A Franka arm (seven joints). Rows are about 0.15 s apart.
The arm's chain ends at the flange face. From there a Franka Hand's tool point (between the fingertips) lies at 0.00 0.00 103.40 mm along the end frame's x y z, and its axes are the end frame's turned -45 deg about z.
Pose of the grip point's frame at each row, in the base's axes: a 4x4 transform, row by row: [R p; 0 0 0 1], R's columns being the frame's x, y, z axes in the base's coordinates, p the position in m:
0.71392, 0.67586, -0.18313, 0.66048; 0.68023, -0.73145, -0.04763, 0.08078; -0.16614, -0.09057, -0.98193, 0.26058; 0, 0, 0, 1
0.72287, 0.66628, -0.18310, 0.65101; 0.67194, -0.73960, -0.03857, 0.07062; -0.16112, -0.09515, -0.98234, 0.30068; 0, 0, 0, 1
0.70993, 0.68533, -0.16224, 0.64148; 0.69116, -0.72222, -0.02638, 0.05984; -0.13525, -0.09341, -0.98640, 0.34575; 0, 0, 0, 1
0.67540, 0.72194, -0.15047, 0.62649; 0.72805, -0.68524, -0.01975, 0.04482; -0.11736, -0.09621, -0.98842, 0.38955; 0, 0, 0, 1
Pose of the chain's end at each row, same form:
0.98272, -0.02691, -0.18313, 0.67942; -0.03622, -0.99821, -0.04763, 0.08570; -0.18152, 0.05344, -0.98193, 0.36211; 0, 0, 0, 1
0.98228, -0.04002, -0.18310, 0.66994; -0.04784, -0.99811, -0.03857, 0.07461; -0.18121, 0.04665, -0.98234, 0.40225; 0, 0, 0, 1
0.98660, -0.01739, -0.16224, 0.65826; -0.02196, -0.99941, -0.02638, 0.06257; -0.16169, 0.02959, -0.98640, 0.44774; 0, 0, 0, 1
0.98807, 0.03291, -0.15047, 0.64205; 0.03027, -0.99935, -0.01975, 0.04686; -0.15102, 0.01496, -0.98842, 0.49175; 0, 0, 0, 1

